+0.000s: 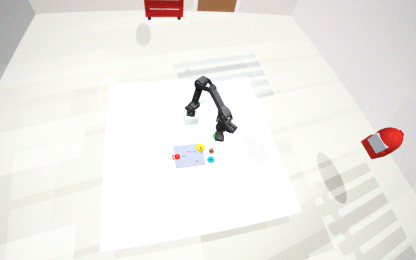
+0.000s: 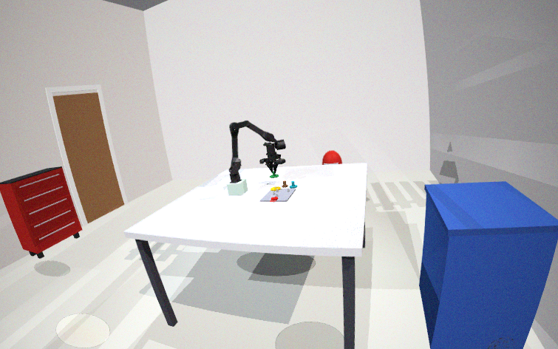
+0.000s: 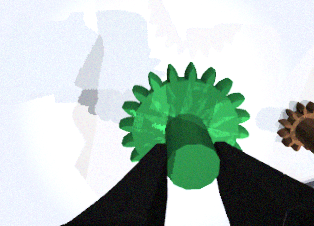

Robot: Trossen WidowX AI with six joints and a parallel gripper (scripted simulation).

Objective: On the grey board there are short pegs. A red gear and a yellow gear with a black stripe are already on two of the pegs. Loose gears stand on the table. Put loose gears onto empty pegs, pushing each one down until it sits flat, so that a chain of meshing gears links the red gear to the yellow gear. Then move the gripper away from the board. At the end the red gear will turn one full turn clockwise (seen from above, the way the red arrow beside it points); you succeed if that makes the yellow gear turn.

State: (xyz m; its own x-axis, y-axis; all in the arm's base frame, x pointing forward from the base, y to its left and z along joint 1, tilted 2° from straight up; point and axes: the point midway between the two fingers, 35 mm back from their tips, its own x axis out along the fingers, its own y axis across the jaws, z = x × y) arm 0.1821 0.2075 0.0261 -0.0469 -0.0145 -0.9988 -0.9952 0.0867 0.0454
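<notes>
Right now the red gear is 160 mm ahead of my gripper tip, 280 mm to the right of it and 70 mm below it. From my gripper tip the other things lie so: brown gear 100 mm ahead, 40 mm to the right, 70 mm below; yellow gear 70 mm ahead, 120 mm to the right, 70 mm below; green gear 10 mm below.
</notes>
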